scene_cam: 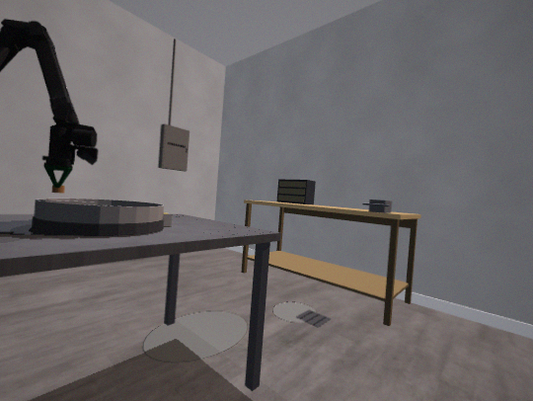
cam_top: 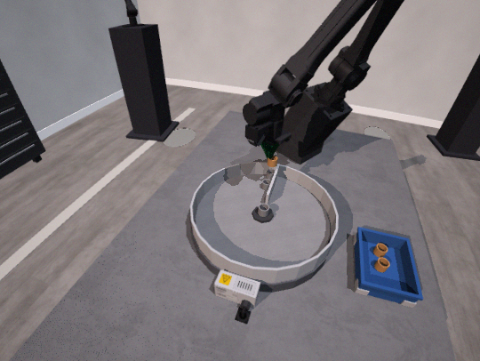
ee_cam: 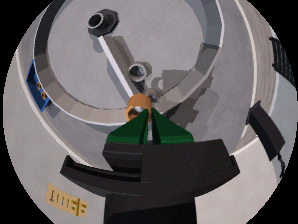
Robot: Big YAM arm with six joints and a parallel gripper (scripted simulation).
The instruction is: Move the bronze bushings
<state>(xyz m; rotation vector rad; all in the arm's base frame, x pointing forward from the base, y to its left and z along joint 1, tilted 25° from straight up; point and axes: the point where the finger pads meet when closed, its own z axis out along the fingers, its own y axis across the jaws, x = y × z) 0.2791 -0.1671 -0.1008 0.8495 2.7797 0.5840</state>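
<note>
Right now the blue crate is 350 mm to the left of my hand, 260 mm ahead of it and 130 mm below it. Also, from my hand: round turntable: 170 mm ahead, 100 mm below.
</note>
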